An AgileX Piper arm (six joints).
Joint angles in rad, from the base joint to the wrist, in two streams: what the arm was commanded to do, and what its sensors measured. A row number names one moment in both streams.
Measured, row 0:
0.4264 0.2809 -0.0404 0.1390 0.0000 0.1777
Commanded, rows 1 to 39:
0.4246 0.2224 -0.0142 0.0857 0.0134 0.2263
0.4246 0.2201 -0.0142 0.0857 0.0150 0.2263
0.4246 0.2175 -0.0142 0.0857 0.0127 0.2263
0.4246 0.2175 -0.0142 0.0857 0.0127 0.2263
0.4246 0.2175 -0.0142 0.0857 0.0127 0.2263
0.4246 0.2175 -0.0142 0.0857 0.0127 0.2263
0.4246 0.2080 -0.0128 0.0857 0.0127 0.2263
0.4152 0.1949 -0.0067 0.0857 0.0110 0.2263
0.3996 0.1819 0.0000 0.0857 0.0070 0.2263
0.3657 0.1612 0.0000 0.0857 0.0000 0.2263
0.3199 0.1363 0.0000 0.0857 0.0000 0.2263
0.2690 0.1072 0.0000 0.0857 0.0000 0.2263
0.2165 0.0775 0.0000 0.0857 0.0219 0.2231
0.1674 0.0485 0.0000 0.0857 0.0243 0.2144
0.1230 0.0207 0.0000 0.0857 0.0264 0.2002
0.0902 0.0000 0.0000 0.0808 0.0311 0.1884
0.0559 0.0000 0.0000 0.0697 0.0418 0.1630
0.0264 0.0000 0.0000 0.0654 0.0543 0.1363
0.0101 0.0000 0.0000 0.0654 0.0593 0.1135
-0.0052 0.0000 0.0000 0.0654 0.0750 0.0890
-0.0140 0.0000 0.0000 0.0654 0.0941 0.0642
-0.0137 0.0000 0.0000 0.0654 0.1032 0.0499
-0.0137 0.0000 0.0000 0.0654 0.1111 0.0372
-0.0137 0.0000 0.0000 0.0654 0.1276 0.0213
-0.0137 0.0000 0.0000 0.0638 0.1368 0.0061
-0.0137 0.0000 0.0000 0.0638 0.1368 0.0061
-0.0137 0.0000 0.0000 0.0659 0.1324 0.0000
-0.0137 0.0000 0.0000 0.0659 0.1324 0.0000
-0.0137 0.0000 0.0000 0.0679 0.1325 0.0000
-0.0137 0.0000 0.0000 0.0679 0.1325 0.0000
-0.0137 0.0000 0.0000 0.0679 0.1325 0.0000
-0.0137 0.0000 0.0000 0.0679 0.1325 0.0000
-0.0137 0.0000 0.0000 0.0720 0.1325 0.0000
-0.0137 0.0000 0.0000 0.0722 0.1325 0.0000
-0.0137 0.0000 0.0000 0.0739 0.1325 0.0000
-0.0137 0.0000 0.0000 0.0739 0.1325 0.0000
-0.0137 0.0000 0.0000 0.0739 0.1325 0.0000
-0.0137 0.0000 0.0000 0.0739 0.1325 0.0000
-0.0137 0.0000 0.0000 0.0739 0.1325 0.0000
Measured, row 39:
-0.0077 0.0059 -0.0048 0.0749 0.1307 0.0108
